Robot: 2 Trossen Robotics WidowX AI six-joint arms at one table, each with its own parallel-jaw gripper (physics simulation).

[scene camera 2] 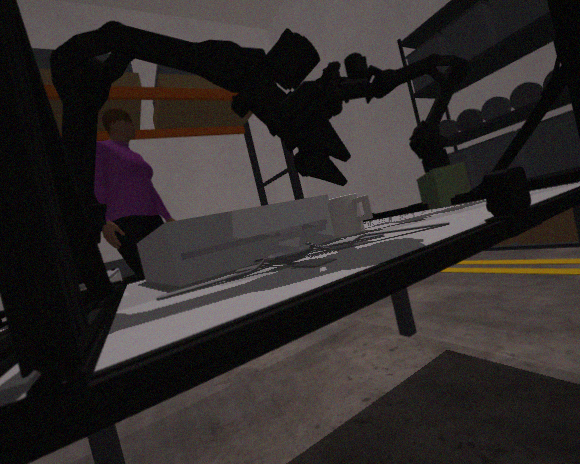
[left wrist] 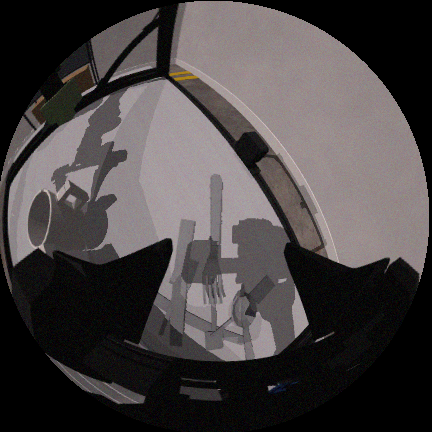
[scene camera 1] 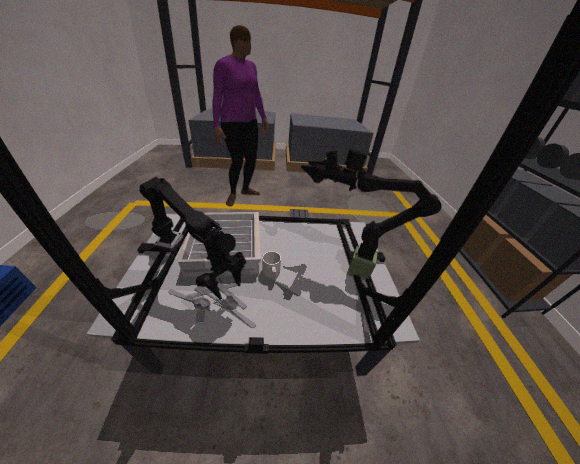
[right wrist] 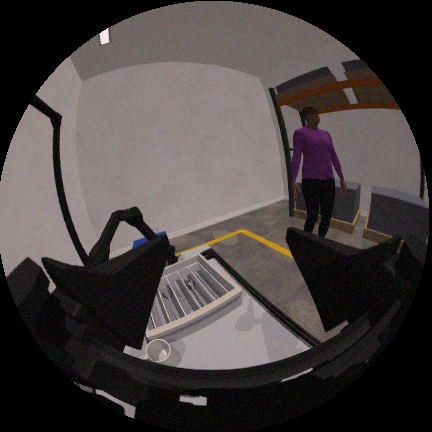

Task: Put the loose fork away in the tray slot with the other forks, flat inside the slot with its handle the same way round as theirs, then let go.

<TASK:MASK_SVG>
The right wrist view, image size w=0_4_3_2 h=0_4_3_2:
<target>right gripper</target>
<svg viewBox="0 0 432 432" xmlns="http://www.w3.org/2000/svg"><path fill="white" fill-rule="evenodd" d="M84 390L98 401L124 414L124 408L101 394ZM427 244L411 233L403 241L398 253L396 250L401 234L397 234L376 245L360 249L295 227L287 227L286 243L312 296L324 331L345 320L348 324L331 338L295 355L269 363L232 369L175 367L123 352L125 345L141 350L149 314L167 258L169 243L166 234L159 234L90 268L41 257L43 267L56 286L51 293L48 291L49 279L41 266L28 256L6 276L6 281L28 330L50 360L71 381L103 390L135 406L134 419L151 425L184 432L242 432L278 424L314 409L345 389L375 361L396 333L410 307L421 277ZM179 396L206 397L206 405L179 401Z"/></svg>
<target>white mug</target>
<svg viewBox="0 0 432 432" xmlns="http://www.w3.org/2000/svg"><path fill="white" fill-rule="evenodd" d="M138 356L144 360L170 366L176 366L180 361L179 352L168 342L159 338L149 341L145 347L146 354Z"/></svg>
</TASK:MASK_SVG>
